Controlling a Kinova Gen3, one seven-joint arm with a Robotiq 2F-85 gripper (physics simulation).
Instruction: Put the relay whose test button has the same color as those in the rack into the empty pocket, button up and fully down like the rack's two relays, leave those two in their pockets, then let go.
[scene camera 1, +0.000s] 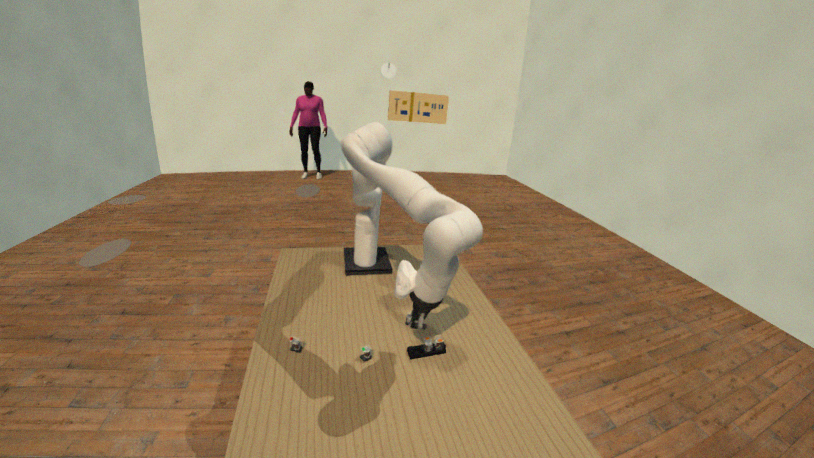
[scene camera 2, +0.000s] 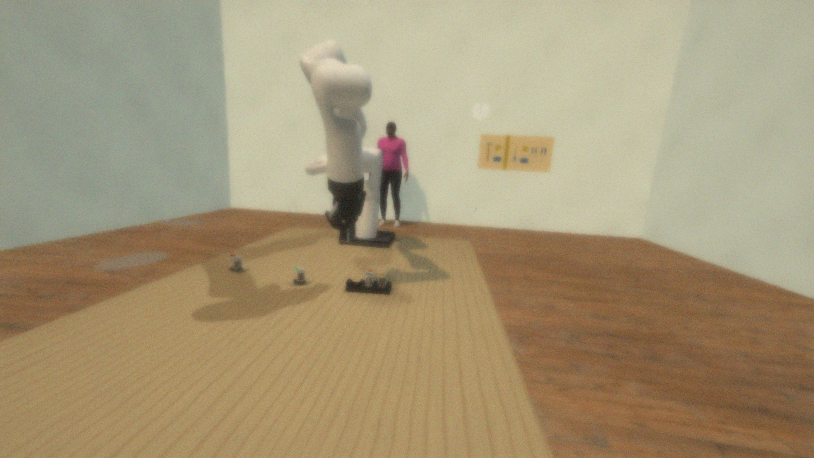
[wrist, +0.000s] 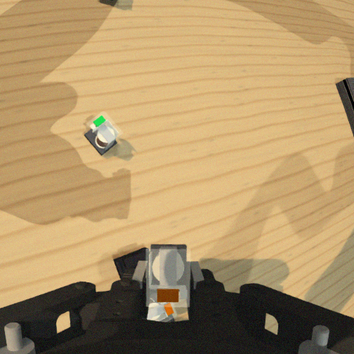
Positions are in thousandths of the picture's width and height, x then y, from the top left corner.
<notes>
In view: the gripper (scene camera 2: 428, 519), a green-button relay (wrist: 287, 371) and an orange-button relay (wrist: 473, 753).
The gripper also shows in the wrist view (wrist: 476, 781).
</notes>
